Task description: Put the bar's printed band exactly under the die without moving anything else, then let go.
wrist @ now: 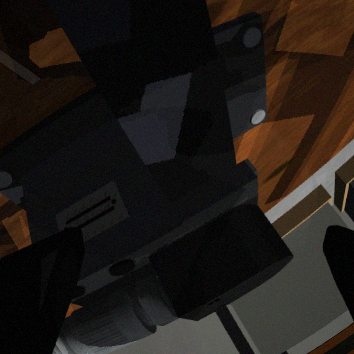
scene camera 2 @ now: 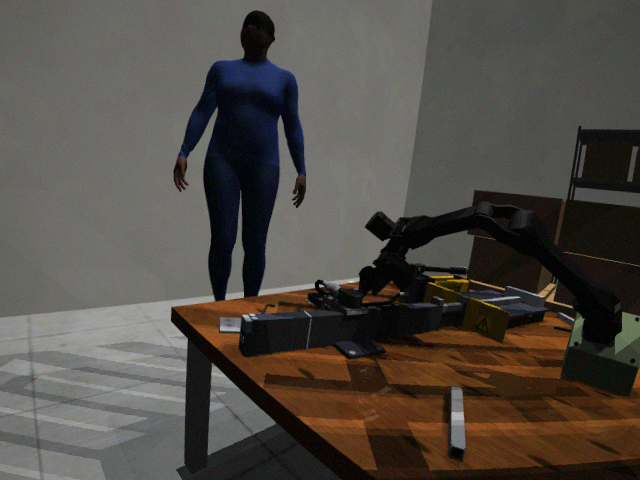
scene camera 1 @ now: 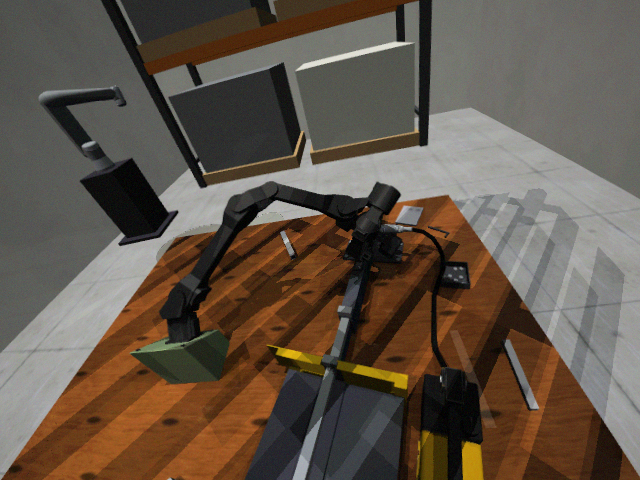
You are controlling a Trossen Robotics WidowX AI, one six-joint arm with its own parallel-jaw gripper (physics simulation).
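Frame: origin at the arm's base, x ahead, y left, z up, level; millimetres.
Where they show: gripper, between the fingertips: (wrist: pixel 209 241) (scene camera 2: pixel 365 297); arm's base, origin of its link: (scene camera 2: pixel 599 331) (scene camera 1: pixel 184 338).
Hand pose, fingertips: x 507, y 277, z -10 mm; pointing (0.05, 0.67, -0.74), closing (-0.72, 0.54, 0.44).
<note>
Each offset is from my fingertips to the centre of the thing. "spot": to the spot under its first point.
A long grey bar {spot: dx -82, dy -193, dz -30 mm} (scene camera 1: pixel 351 295) runs along the table from the far middle toward the near edge. A paler band {spot: dx -104, dy -249, dz -12 mm} (scene camera 1: pixel 344 310) crosses it partway along. The bar passes under the yellow die beam (scene camera 1: pixel 370 373) (scene camera 2: pixel 485 316) of a grey press (scene camera 1: pixel 361 429). The band lies on the far side of that beam, apart from it. My gripper (scene camera 1: pixel 368 259) (scene camera 2: pixel 377 283) (wrist: pixel 209 241) hangs open at the bar's far end, over a dark motor block {spot: dx +32, dy +4, dz -58 mm} (wrist: pixel 105 182). In the wrist view the two fingers stand wide apart and hold nothing.
A black cable {spot: dx +129, dy -221, dz -93 mm} (scene camera 1: pixel 434 305) runs to a black-and-yellow unit {spot: dx +40, dy -508, dz +28 mm} (scene camera 1: pixel 451 419). A black pad (scene camera 1: pixel 456 275) (scene camera 2: pixel 358 350), a paper {dx +195, dy +209, dz -102 mm} (scene camera 1: pixel 410 215) (scene camera 2: pixel 230 325) and short grey bars {dx +235, dy -410, dz -101 mm} (scene camera 1: pixel 520 373) {dx -300, dy +163, dz -95 mm} (scene camera 2: pixel 456 421) (scene camera 1: pixel 288 244) lie around. A shelf rack (scene camera 1: pixel 424 71) stands behind. A person in blue (scene camera 2: pixel 247 152) stands beyond the table.
</note>
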